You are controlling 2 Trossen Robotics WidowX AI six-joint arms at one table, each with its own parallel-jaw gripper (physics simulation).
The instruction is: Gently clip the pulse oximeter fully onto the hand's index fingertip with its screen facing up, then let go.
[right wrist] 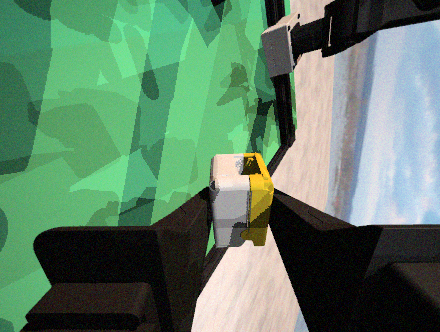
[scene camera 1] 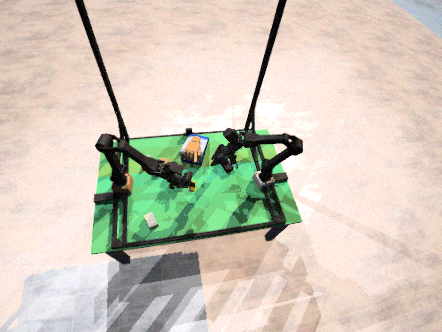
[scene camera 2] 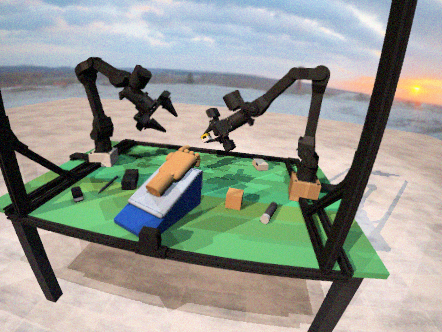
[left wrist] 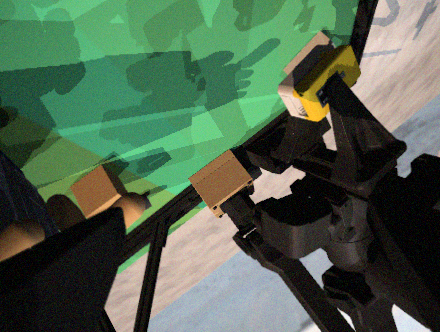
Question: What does the tan cube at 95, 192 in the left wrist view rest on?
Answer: The table.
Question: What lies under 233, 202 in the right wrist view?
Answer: A pulse oximeter.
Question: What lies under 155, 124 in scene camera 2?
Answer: The left gripper.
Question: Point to a blue and grey block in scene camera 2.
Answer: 144, 209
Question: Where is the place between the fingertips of the left gripper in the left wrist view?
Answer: At 246, 213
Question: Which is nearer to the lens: the pulse oximeter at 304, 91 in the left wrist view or the tan cube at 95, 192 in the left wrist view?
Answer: The pulse oximeter.
